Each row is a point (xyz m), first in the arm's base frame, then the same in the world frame.
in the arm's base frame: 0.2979 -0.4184 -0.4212
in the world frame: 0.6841 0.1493 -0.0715
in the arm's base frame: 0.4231 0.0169 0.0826
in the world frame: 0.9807 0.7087 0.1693
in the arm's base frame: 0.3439 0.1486 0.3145
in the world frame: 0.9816 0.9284 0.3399
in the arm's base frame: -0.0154 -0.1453 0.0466
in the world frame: 0.5397 0.6270 0.3060
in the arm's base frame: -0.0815 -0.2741 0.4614
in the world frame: 0.5864 0.6739 0.7403
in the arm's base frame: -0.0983 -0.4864 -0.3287
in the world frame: 0.3274 0.1930 0.1309
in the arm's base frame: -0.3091 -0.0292 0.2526
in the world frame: 0.3271 0.8618 0.5105
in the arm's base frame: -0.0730 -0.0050 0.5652
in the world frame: 0.6442 0.9560 0.7217
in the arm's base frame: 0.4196 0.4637 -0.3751
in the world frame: 0.8787 0.9488 -0.4148
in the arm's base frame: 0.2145 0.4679 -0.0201
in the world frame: 0.7853 1.1203 -0.0542
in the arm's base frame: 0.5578 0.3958 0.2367
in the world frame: 1.1817 1.0866 0.1212
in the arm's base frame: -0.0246 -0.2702 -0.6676
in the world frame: 0.3162 0.2524 -0.2733
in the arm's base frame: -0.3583 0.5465 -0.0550
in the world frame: 0.2341 1.2829 0.0181
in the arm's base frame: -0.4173 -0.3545 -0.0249
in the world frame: 0.1199 0.4828 0.4216
